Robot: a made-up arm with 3 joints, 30 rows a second.
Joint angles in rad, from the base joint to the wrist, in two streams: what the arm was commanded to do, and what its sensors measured. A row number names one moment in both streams.
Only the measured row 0 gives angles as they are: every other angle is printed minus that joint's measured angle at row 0.
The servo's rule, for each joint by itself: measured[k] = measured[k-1] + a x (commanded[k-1-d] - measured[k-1]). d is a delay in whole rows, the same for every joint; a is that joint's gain. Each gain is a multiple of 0.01, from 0.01 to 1. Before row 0 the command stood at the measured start. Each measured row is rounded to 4 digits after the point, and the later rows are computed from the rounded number. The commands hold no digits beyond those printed.
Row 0, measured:
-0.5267 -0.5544 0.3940
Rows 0 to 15, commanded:
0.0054 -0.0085 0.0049
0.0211 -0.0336 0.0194
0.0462 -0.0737 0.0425
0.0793 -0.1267 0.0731
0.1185 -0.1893 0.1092
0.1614 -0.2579 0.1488
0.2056 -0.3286 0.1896
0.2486 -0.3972 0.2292
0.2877 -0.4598 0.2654
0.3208 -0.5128 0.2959
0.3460 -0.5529 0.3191
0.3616 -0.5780 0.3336
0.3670 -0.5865 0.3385
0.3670 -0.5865 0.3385
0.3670 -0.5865 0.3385
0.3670 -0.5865 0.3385
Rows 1 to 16, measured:
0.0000 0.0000 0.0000
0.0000 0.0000 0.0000
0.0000 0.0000 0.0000
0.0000 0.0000 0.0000
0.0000 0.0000 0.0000
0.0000 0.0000 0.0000
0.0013 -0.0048 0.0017
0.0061 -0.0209 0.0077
0.0157 -0.0505 0.0195
0.0310 -0.0932 0.0377
0.0520 -0.1470 0.0620
0.0783 -0.2091 0.0915
0.1089 -0.2760 0.1249
0.1424 -0.3439 0.1604
0.1773 -0.4088 0.1961
0.2117 -0.4670 0.2300
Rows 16 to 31, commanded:
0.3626 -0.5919 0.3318
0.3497 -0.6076 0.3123
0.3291 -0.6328 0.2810
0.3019 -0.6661 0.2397
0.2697 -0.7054 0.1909
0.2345 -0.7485 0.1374
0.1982 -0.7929 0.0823
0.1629 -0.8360 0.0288
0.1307 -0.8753 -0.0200
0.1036 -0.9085 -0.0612
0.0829 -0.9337 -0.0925
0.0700 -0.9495 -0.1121
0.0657 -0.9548 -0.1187
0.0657 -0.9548 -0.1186
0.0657 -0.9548 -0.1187
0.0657 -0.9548 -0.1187
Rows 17 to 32, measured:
0.2439 -0.5151 0.2603
0.2721 -0.5503 0.2852
0.2949 -0.5706 0.3033
0.3122 -0.5795 0.3153
0.3254 -0.5834 0.3232
0.3354 -0.5851 0.3284
0.3419 -0.5889 0.3296
0.3438 -0.5994 0.3237
0.3403 -0.6181 0.3092
0.3311 -0.6450 0.2856
0.3164 -0.6788 0.2534
0.2967 -0.7178 0.2140
0.2731 -0.7599 0.1692
0.2467 -0.8025 0.1215
0.2189 -0.8433 0.0734
0.1912 -0.8798 0.0276

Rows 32 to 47, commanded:
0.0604 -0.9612 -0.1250
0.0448 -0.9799 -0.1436
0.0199 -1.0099 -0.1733
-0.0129 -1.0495 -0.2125
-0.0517 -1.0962 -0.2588
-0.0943 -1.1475 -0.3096
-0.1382 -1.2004 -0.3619
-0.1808 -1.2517 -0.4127
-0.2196 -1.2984 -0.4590
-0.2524 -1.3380 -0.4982
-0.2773 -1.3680 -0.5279
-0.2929 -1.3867 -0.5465
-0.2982 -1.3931 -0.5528
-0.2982 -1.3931 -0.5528
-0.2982 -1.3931 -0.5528
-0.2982 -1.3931 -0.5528
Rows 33 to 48, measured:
0.1652 -0.9100 -0.0132
0.1424 -0.9321 -0.0468
0.1240 -0.9448 -0.0712
0.1100 -0.9504 -0.0873
0.0994 -0.9529 -0.0980
0.0913 -0.9540 -0.1050
0.0839 -0.9580 -0.1118
0.0745 -0.9703 -0.1226
0.0614 -0.9925 -0.1398
0.0436 -1.0244 -0.1645
0.0207 -1.0646 -0.1966
-0.0069 -1.1110 -0.2350
-0.0384 -1.1611 -0.2781
-0.0726 -1.2118 -0.3239
-0.1079 -1.2603 -0.3698
-0.1426 -1.3038 -0.4135

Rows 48 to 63, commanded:
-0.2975 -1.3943 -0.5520
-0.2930 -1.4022 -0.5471
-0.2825 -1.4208 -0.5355
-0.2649 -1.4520 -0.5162
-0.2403 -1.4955 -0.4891
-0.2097 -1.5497 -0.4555
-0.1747 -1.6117 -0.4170
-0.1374 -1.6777 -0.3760
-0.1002 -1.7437 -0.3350
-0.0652 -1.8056 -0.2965
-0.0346 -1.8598 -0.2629
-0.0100 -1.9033 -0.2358
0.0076 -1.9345 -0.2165
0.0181 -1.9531 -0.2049
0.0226 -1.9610 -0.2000
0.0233 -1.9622 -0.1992
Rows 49 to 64, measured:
-0.1749 -1.3398 -0.4524
-0.2032 -1.3661 -0.4844
-0.2260 -1.3812 -0.5077
-0.2433 -1.3879 -0.5230
-0.2565 -1.3908 -0.5331
-0.2665 -1.3921 -0.5398
-0.2739 -1.3933 -0.5439
-0.2785 -1.3983 -0.5450
-0.2795 -1.4109 -0.5418
-0.2760 -1.4339 -0.5331
-0.2674 -1.4684 -0.5181
-0.2536 -1.5139 -0.4968
-0.2347 -1.5687 -0.4697
-0.2113 -1.6297 -0.4378
-0.1846 -1.6935 -0.4028
-0.1559 -1.7563 -0.3667

